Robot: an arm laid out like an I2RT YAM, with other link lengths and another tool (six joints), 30 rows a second.
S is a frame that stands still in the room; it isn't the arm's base.
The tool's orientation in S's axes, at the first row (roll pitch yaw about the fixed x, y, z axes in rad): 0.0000 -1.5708 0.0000
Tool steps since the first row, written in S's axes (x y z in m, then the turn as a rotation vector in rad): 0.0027 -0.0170 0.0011 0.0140 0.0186 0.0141; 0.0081 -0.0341 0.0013 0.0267 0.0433 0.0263; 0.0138 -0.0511 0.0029 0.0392 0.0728 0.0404; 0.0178 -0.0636 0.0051 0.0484 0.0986 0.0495; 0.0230 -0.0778 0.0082 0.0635 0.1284 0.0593; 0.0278 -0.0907 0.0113 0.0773 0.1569 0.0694
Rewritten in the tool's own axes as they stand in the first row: 0.0011 -0.0170 -0.0027 0.0141 0.0186 -0.0140; 0.0013 -0.0341 -0.0081 0.0263 0.0433 -0.0267; 0.0029 -0.0511 -0.0138 0.0404 0.0728 -0.0392; 0.0051 -0.0636 -0.0178 0.0495 0.0986 -0.0484; 0.0082 -0.0778 -0.0230 0.0593 0.1284 -0.0635; 0.0113 -0.0907 -0.0278 0.0694 0.1569 -0.0773
